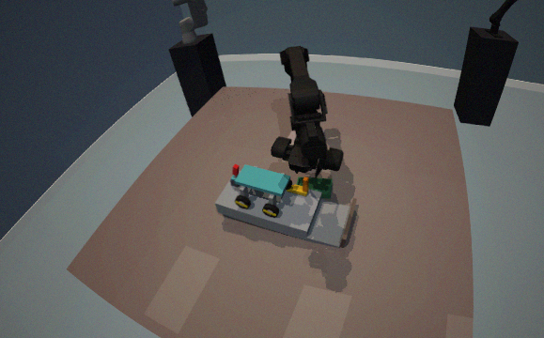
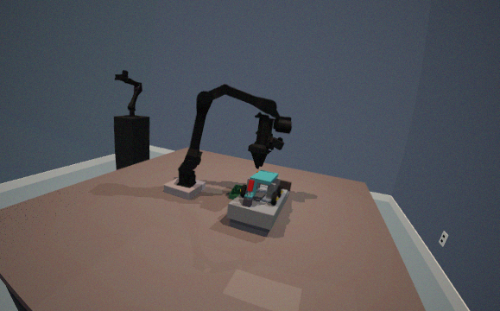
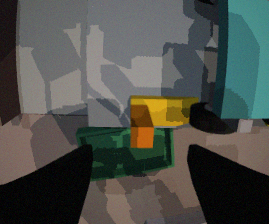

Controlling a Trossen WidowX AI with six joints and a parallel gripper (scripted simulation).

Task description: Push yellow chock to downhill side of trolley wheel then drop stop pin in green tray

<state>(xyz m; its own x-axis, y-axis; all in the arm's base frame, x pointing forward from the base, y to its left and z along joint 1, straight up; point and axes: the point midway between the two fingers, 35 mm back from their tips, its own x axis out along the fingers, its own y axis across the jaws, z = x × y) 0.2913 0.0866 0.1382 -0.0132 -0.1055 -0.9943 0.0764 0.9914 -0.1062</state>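
Now: the red-headed stop pin 22 cm to the right of my gripper tip, 2 cm ahead of it and 1 cm below it. Round my gripper tip: green tray: 15 cm below, 7 cm behind; then yellow chock: 6 cm below, 3 cm to the right; then teal trolley: 12 cm to the right, 5 cm ahead, 3 cm below.
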